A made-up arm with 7 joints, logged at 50 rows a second.
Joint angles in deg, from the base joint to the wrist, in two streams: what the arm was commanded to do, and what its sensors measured. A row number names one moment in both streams.
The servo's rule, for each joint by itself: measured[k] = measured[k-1] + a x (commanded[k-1-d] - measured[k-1]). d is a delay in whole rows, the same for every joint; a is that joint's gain. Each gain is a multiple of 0.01, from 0.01 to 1. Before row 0 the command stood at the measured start. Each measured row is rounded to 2 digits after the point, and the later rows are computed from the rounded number. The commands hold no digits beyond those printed.
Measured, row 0:
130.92 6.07 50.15 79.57 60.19 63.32 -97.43
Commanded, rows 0 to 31:
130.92 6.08 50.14 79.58 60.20 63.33 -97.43
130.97 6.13 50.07 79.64 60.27 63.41 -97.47
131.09 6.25 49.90 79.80 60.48 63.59 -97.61
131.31 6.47 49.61 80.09 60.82 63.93 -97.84
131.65 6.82 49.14 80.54 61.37 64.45 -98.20
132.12 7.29 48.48 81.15 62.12 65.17 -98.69
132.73 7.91 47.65 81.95 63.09 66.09 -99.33
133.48 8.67 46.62 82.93 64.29 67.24 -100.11
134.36 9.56 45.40 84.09 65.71 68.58 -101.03
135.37 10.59 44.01 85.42 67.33 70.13 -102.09
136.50 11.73 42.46 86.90 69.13 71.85 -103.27
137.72 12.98 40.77 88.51 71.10 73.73 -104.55
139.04 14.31 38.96 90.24 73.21 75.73 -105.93
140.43 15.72 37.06 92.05 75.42 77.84 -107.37
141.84 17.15 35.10 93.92 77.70 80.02 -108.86
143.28 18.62 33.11 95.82 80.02 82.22 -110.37
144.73 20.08 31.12 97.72 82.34 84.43 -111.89
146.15 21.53 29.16 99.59 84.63 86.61 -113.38
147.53 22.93 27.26 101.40 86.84 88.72 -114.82
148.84 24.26 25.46 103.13 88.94 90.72 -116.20
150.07 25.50 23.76 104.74 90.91 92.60 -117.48
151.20 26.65 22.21 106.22 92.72 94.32 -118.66
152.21 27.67 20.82 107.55 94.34 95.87 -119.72
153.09 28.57 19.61 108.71 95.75 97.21 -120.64
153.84 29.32 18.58 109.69 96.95 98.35 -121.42
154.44 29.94 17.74 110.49 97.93 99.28 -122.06
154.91 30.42 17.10 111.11 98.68 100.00 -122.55
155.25 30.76 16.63 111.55 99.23 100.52 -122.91
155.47 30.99 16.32 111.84 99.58 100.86 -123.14
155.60 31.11 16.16 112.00 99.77 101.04 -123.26
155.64 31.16 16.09 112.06 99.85 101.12 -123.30
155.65 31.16 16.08 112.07 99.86 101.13 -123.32
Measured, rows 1 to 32:
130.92 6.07 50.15 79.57 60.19 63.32 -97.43
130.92 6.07 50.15 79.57 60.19 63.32 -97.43
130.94 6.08 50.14 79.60 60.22 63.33 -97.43
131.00 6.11 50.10 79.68 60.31 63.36 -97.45
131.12 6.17 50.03 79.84 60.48 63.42 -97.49
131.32 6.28 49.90 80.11 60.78 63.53 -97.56
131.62 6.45 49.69 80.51 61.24 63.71 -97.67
132.04 6.70 49.38 81.06 61.87 63.97 -97.84
132.59 7.03 48.97 81.77 62.69 64.33 -98.07
133.26 7.46 48.43 82.65 63.72 64.80 -98.37
134.06 7.99 47.77 83.70 64.95 65.39 -98.74
134.99 8.63 46.97 84.92 66.37 66.10 -99.19
136.03 9.37 46.04 86.28 67.98 66.94 -99.73
137.17 10.21 44.98 87.78 69.76 67.91 -100.35
138.41 11.15 43.79 89.40 71.68 69.00 -101.05
139.71 12.17 42.49 91.12 73.73 70.21 -101.83
141.07 13.27 41.08 92.91 75.87 71.53 -102.68
142.46 14.43 39.59 94.74 78.07 72.95 -103.60
143.86 15.64 38.03 96.58 80.30 74.45 -104.58
145.25 16.88 36.41 98.41 82.52 76.02 -105.60
146.61 18.13 34.77 100.20 84.70 77.64 -106.66
147.92 19.38 33.12 101.93 86.81 79.29 -107.74
149.17 20.62 31.48 103.56 88.82 80.94 -108.83
150.33 21.82 29.88 105.08 90.70 82.58 -109.92
151.38 22.97 28.34 106.46 92.42 84.19 -110.99
152.31 24.05 26.88 107.69 93.96 85.75 -112.03
153.12 25.05 25.51 108.75 95.31 87.24 -113.03
153.80 25.96 24.25 109.65 96.46 88.64 -113.98
154.35 26.78 23.11 110.37 97.40 89.95 -114.87
154.78 27.50 22.09 110.93 98.14 91.15 -115.70
155.09 28.11 21.20 111.34 98.69 92.24 -116.46
155.30 28.63 20.43 111.61 99.08 93.22 -117.14
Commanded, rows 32 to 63:
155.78 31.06 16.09 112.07 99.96 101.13 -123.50
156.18 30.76 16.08 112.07 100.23 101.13 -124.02
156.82 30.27 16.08 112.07 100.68 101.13 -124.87
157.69 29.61 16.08 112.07 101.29 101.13 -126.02
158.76 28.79 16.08 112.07 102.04 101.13 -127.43
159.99 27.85 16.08 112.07 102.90 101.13 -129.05
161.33 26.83 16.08 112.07 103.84 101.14 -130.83
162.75 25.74 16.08 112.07 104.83 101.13 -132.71
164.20 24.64 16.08 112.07 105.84 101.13 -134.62
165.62 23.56 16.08 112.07 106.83 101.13 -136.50
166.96 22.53 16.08 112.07 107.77 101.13 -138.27
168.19 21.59 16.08 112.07 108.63 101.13 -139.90
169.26 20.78 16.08 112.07 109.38 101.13 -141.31
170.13 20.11 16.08 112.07 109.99 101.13 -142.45
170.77 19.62 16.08 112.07 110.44 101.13 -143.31
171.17 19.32 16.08 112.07 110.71 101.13 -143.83
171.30 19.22 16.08 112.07 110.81 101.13 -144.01
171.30 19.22 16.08 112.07 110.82 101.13 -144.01
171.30 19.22 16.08 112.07 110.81 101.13 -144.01
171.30 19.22 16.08 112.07 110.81 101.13 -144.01
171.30 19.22 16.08 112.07 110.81 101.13 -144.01
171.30 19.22 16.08 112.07 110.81 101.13 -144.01
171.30 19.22 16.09 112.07 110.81 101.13 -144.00
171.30 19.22 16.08 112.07 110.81 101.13 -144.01
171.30 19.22 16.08 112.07 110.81 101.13 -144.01
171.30 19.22 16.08 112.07 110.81 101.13 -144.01
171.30 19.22 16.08 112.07 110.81 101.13 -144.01
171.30 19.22 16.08 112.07 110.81 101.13 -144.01
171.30 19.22 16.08 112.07 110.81 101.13 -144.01
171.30 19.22 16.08 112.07 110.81 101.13 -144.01
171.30 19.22 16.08 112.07 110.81 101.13 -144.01
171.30 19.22 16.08 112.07 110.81 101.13 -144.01
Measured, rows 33 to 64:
155.43 29.06 19.78 111.78 99.35 94.09 -117.76
155.56 29.40 19.23 111.89 99.56 94.86 -118.33
155.80 29.63 18.76 111.96 99.79 95.55 -118.90
156.19 29.74 18.36 112.00 100.09 96.16 -119.50
156.76 29.72 18.02 112.03 100.50 96.71 -120.15
157.52 29.56 17.73 112.05 101.02 97.20 -120.88
158.46 29.27 17.48 112.06 101.66 97.63 -121.70
159.55 28.86 17.27 112.06 102.40 98.02 -122.61
160.77 28.33 17.09 112.06 103.23 98.36 -123.62
162.07 27.70 16.94 112.06 104.12 98.66 -124.72
163.42 27.00 16.81 112.06 105.04 98.93 -125.90
164.77 26.24 16.70 112.06 105.97 99.17 -127.14
166.07 25.45 16.61 112.06 106.87 99.39 -128.42
167.28 24.66 16.53 112.06 107.72 99.58 -129.71
168.36 23.89 16.46 112.06 108.49 99.75 -130.98
169.28 23.16 16.40 112.06 109.15 99.90 -132.21
170.00 22.51 16.35 112.06 109.68 100.04 -133.37
170.49 21.95 16.31 112.06 110.06 100.16 -134.43
170.80 21.49 16.28 112.06 110.32 100.27 -135.39
170.99 21.10 16.25 112.06 110.49 100.36 -136.25
171.11 20.78 16.22 112.06 110.60 100.44 -137.03
171.18 20.51 16.20 112.06 110.67 100.52 -137.73
171.23 20.29 16.18 112.06 110.72 100.59 -138.36
171.26 20.11 16.17 112.06 110.75 100.65 -138.92
171.28 19.96 16.16 112.06 110.77 100.70 -139.43
171.29 19.83 16.15 112.06 110.78 100.75 -139.89
171.29 19.73 16.14 112.06 110.79 100.79 -140.30
171.29 19.64 16.13 112.06 110.80 100.83 -140.67
171.29 19.57 16.12 112.06 110.80 100.86 -141.00
171.29 19.51 16.11 112.06 110.80 100.89 -141.30
171.29 19.46 16.11 112.06 110.80 100.92 -141.57
171.29 19.42 16.11 112.06 110.80 100.94 -141.81

